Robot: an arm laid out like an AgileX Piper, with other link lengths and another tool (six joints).
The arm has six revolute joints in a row. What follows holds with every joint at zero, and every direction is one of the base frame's.
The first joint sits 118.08 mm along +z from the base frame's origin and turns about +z.
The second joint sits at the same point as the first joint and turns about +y.
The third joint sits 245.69 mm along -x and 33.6 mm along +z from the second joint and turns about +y.
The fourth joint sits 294.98 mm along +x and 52.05 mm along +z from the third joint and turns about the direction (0.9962, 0, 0.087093).
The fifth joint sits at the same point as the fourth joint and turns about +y.
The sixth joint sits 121.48 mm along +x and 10.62 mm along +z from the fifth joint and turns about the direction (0.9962, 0, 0.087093).
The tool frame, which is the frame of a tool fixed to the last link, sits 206.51 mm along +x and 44 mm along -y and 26.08 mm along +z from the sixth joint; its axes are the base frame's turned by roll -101.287, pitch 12.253 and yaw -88.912 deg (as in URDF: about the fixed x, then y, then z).
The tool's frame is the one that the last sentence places.
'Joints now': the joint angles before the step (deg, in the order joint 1, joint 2, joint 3, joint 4, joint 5, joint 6). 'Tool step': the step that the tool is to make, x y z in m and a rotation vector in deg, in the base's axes. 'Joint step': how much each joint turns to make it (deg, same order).
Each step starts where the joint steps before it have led.
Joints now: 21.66 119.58 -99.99 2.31 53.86 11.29
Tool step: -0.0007 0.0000 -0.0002 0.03 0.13 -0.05
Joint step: -0.01 -0.01 0.00 0.06 0.12 0.04
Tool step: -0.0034 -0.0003 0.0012 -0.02 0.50 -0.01
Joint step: 0.01 -0.28 -0.02 0.16 0.77 0.02
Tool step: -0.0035 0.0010 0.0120 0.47 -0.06 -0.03
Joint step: 0.01 -1.52 -0.01 0.41 1.30 0.00
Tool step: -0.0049 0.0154 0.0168 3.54 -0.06 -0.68
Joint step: -0.01 -2.01 0.04 3.31 0.61 0.05
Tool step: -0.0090 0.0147 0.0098 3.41 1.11 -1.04
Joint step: 0.00 -1.28 0.00 3.36 0.99 0.64
